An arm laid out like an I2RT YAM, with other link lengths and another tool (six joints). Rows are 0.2 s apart.
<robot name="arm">
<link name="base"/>
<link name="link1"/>
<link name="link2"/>
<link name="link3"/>
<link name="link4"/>
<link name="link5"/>
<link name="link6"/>
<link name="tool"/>
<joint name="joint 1" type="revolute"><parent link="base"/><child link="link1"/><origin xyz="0.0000 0.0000 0.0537"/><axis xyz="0 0 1"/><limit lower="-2.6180" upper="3.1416"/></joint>
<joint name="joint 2" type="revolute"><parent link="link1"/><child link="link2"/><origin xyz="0.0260 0.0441 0.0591"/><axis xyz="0 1 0"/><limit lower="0.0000" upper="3.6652"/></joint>
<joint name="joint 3" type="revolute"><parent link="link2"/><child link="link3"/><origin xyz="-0.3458 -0.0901 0.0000"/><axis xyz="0 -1 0"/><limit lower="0.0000" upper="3.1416"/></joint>
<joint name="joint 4" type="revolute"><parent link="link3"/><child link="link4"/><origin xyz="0.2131 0.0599 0.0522"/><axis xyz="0 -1 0"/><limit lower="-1.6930" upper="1.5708"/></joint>
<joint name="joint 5" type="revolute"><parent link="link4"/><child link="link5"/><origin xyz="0.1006 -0.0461 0.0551"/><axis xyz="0 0 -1"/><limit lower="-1.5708" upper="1.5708"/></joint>
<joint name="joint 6" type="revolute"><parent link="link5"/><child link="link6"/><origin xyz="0.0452 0.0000 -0.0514"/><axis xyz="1 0 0"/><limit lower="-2.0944" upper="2.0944"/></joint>
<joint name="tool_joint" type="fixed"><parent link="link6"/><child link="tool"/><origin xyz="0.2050 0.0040 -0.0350" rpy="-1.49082 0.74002 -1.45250"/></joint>
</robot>
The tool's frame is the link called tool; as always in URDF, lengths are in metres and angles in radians.
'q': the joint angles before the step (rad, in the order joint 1, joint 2, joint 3, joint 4, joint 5, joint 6). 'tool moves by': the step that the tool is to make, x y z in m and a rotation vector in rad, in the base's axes. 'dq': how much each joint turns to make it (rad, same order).
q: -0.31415 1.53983 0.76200 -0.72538 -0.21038 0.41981
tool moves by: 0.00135 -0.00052 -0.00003 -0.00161 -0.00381 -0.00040
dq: 0.00001 -0.00002 0.00001 0.00417 0.00038 0.00040
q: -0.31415 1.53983 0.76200 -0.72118 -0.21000 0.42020
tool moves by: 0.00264 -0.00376 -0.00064 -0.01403 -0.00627 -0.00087
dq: 0.00000 -0.00001 0.00074 0.00954 0.01144 0.00000
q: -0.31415 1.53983 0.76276 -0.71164 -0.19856 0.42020
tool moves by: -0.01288 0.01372 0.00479 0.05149 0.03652 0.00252
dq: 0.00000 -0.00001 0.00915 -0.05989 -0.03776 -0.00039
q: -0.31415 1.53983 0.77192 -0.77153 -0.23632 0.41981
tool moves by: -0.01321 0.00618 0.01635 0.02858 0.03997 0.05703
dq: 0.00001 -0.00077 0.07170 -0.13350 -0.01488 -0.05874
